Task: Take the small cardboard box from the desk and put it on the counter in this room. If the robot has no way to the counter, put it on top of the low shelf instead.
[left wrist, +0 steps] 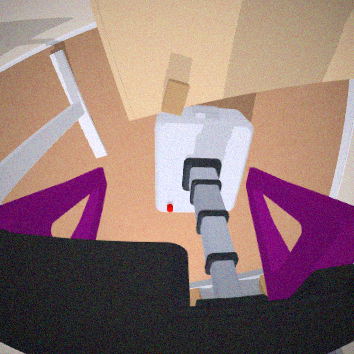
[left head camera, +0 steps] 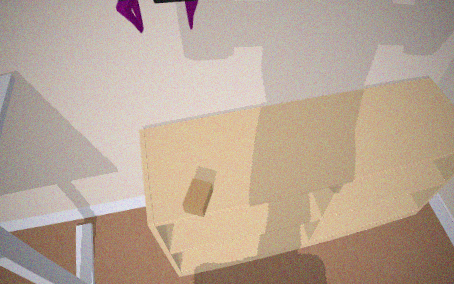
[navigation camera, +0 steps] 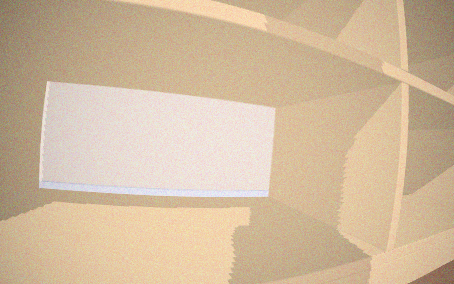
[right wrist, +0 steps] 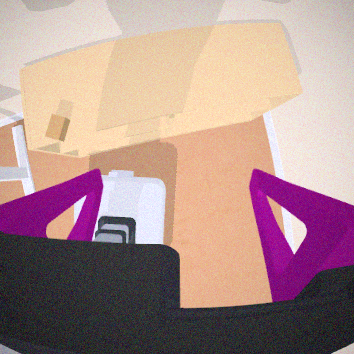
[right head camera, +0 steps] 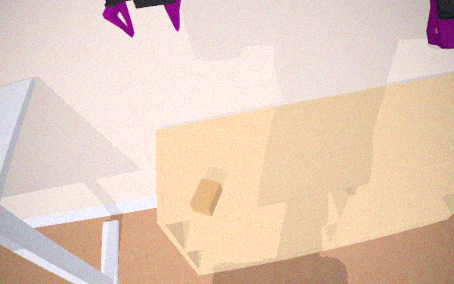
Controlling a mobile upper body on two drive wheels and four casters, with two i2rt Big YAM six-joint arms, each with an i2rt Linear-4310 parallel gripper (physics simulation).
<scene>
In view: the left gripper [left wrist: 175,175], the right gripper [right wrist: 175,176], a small brown cardboard box [right head camera: 204,201] and a low wooden shelf [navigation camera: 354,184].
The small brown cardboard box is seen too in the left wrist view [left wrist: 176,91] and in the left head camera view [left head camera: 196,201]. The low wooden shelf is seen too in the left wrist view [left wrist: 219,56], in the left head camera view [left head camera: 286,176], in the right wrist view [right wrist: 131,90] and in the right head camera view [right head camera: 301,178]. The navigation camera view does not show the small brown cardboard box: it is out of frame.
</scene>
